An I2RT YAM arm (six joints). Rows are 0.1 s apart.
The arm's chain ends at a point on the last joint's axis. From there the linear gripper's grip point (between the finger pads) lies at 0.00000 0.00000 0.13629 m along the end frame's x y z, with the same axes.
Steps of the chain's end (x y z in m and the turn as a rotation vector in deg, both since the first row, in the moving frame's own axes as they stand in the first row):
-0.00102 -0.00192 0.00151 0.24 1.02 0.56
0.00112 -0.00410 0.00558 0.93 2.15 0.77
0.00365 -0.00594 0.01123 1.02 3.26 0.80
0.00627 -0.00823 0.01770 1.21 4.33 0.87
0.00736 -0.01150 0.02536 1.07 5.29 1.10
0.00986 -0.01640 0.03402 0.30 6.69 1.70
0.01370 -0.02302 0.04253 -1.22 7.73 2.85
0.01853 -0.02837 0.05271 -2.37 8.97 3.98
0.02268 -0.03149 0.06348 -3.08 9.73 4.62
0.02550 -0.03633 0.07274 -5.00 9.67 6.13
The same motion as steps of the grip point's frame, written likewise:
0.00141 -0.00248 0.00149 0.24 1.02 0.56
0.00625 -0.00628 0.00547 0.93 2.15 0.77
0.01142 -0.00831 0.01099 1.02 3.26 0.80
0.01658 -0.01103 0.01728 1.21 4.33 0.87
0.01995 -0.01392 0.02476 1.07 5.29 1.10
0.02575 -0.01688 0.03309 0.30 6.69 1.70
0.03195 -0.01967 0.04126 -1.22 7.73 2.85
0.03956 -0.02202 0.05093 -2.37 8.97 3.98
0.04538 -0.02328 0.06132 -3.08 9.73 4.62
0.04769 -0.02330 0.07029 -5.00 9.67 6.13

